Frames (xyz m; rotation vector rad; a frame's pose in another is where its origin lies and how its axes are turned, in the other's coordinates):
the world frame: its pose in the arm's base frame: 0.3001 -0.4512 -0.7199 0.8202 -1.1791 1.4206
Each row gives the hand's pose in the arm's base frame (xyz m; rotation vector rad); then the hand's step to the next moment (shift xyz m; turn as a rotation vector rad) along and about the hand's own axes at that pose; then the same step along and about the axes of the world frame.
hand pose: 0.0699 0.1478 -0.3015 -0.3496 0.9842 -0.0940
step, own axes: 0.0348 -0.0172 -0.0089 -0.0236 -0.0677 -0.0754
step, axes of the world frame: -0.0353 -0.0084 0.0165 -0.0055 0.0634 0.0823
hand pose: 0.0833 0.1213 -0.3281 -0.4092 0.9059 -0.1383
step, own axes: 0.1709 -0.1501 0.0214 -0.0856 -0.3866 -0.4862
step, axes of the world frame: -0.1288 -0.1242 0.1420 -0.0996 0.3886 0.4819
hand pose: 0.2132 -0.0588 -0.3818 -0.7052 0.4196 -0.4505
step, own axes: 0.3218 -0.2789 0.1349 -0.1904 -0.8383 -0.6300
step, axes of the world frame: 0.0671 -0.3211 0.3032 0.0809 0.5832 0.8884
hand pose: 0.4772 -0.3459 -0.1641 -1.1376 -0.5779 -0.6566
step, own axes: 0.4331 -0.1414 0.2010 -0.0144 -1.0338 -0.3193
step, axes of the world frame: 0.4183 -0.2678 0.0357 0.4757 0.5657 0.7903
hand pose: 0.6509 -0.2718 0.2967 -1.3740 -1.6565 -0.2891
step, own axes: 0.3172 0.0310 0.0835 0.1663 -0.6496 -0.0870
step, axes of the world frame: 0.2523 -0.0312 -0.2096 0.4316 0.3942 0.3399
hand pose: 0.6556 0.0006 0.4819 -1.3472 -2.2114 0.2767
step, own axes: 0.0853 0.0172 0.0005 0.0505 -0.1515 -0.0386
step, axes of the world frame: 0.0470 0.0174 -0.0711 0.1200 0.0827 0.0759
